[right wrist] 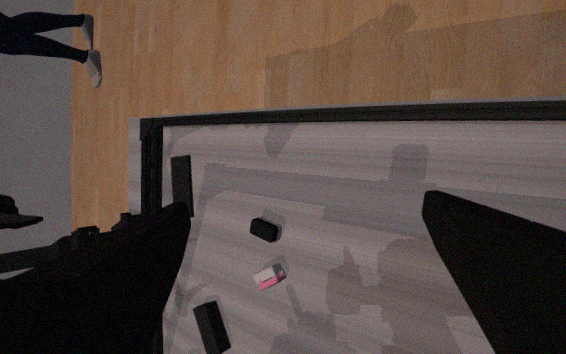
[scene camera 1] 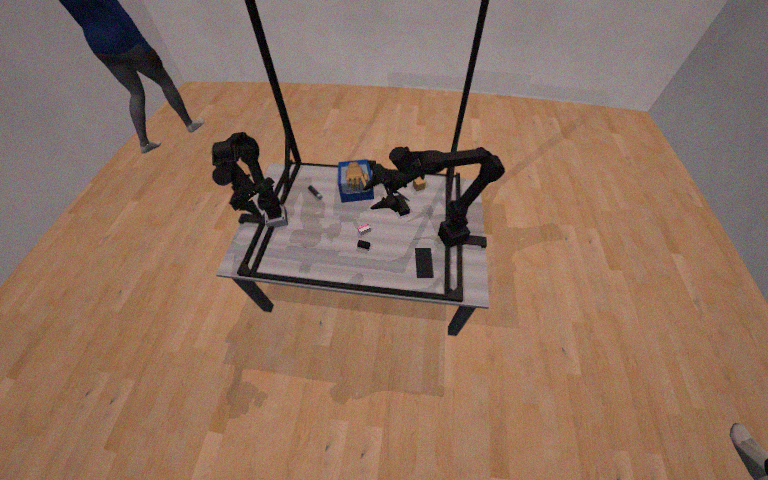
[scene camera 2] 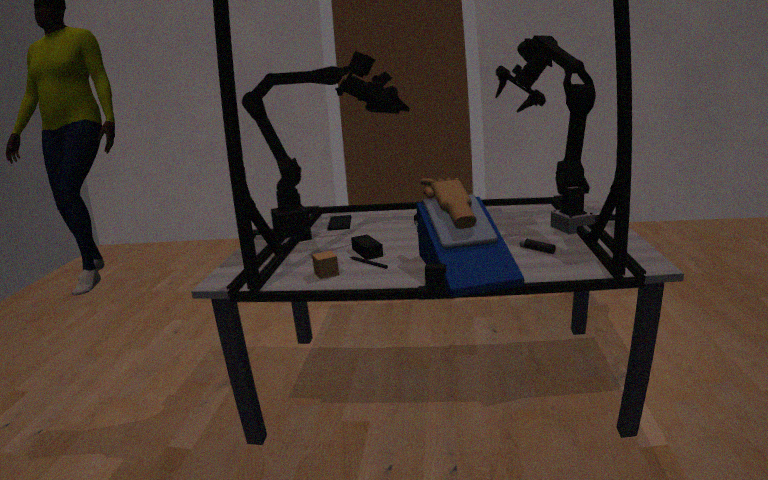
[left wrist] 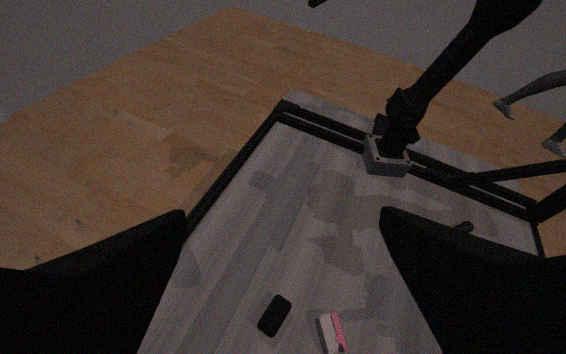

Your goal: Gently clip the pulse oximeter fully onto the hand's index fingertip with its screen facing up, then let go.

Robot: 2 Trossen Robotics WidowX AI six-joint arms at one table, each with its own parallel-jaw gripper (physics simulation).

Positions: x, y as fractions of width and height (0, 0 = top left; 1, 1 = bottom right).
Scene:
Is my right gripper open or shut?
Open.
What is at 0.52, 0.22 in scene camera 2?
My left gripper.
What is my right gripper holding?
Nothing.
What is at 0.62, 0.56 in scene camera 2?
A blue stand.

